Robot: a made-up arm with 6 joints. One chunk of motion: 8 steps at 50 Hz.
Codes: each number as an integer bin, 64 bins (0 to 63) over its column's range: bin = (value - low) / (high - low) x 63, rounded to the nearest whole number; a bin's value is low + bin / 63 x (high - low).
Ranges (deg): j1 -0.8..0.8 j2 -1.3..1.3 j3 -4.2..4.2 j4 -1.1..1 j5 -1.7..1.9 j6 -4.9..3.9
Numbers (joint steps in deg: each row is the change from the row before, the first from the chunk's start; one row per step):
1: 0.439 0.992 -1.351 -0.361 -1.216 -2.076
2: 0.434 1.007 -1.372 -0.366 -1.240 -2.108
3: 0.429 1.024 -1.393 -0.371 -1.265 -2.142
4: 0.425 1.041 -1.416 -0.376 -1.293 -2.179
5: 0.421 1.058 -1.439 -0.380 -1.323 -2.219
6: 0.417 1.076 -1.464 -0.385 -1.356 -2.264
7: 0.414 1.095 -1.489 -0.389 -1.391 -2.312
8: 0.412 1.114 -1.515 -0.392 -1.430 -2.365
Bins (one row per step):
1: 49 56 21 22 8 20
2: 49 56 21 22 8 20
3: 48 56 21 22 8 20
4: 48 57 21 22 7 19
5: 48 57 21 22 7 19
6: 48 58 21 21 6 19
7: 48 58 20 21 5 19
8: 48 58 20 21 5 18

